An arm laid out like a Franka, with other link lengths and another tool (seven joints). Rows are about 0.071 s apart.
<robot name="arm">
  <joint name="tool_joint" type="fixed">
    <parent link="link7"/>
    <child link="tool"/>
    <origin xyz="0.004 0.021 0.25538" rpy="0.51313 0 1.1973"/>
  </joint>
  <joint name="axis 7" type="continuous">
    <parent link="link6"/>
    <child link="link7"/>
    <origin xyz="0.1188 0 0" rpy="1.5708 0 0"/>
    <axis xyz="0 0 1"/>
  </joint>
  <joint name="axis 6" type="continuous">
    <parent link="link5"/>
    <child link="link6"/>
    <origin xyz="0 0 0" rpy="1.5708 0 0"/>
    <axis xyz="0 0 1"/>
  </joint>
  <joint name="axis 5" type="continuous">
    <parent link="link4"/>
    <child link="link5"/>
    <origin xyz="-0.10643 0.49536 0" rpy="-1.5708 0 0"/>
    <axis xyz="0 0 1"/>
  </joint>
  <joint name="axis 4" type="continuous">
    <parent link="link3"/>
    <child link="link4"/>
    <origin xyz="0.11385 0 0" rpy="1.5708 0 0"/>
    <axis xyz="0 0 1"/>
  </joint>
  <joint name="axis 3" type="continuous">
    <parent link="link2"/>
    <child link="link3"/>
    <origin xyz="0 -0.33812 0" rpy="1.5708 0 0"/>
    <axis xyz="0 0 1"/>
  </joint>
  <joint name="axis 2" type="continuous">
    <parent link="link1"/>
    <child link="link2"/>
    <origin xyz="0 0 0" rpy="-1.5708 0 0"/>
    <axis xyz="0 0 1"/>
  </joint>
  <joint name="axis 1" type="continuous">
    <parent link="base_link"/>
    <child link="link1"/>
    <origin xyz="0 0 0.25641"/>
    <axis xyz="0 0 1"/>
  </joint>
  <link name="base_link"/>
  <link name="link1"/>
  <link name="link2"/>
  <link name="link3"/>
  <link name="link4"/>
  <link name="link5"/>
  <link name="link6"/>
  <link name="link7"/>
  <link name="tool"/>
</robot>
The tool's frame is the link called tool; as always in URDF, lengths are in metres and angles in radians. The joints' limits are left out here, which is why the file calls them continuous.
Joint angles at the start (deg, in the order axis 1, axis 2, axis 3, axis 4, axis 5, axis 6, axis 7): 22.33, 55.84, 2.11, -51.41, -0.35, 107.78, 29.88
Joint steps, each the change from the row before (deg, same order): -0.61, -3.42, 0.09, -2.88, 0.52, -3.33, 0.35; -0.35, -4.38, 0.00, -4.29, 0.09, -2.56, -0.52; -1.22, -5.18, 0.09, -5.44, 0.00, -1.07, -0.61; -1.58, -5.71, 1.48, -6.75, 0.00, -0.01, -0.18; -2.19, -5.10, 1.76, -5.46, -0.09, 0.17, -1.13; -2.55, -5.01, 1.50, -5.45, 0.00, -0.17, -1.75; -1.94, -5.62, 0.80, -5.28, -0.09, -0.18, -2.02; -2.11, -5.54, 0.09, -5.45, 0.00, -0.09, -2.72; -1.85, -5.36, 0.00, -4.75, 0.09, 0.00, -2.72
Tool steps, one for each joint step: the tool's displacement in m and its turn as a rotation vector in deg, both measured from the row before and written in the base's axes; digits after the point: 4 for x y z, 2 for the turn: -0.0148, -0.0131, 0.0197, -0.66, 2.77, -0.87; -0.0176, -0.0121, 0.0221, -0.94, 2.26, 0.35; -0.0125, -0.0236, 0.0247, -0.52, 1.20, -0.36; -0.0213, -0.0118, 0.0200, 0.31, 1.21, -0.04; -0.0156, -0.0147, 0.0226, 0.63, 0.33, 0.65; -0.0168, -0.0226, 0.0191, 0.29, 0.60, 0.79; -0.0176, -0.0227, 0.0270, -0.05, -0.31, 1.11; -0.0174, -0.0336, 0.0211, -0.29, -0.18, 0.91; -0.0169, -0.0295, 0.0232, -0.09, -0.71, 0.97
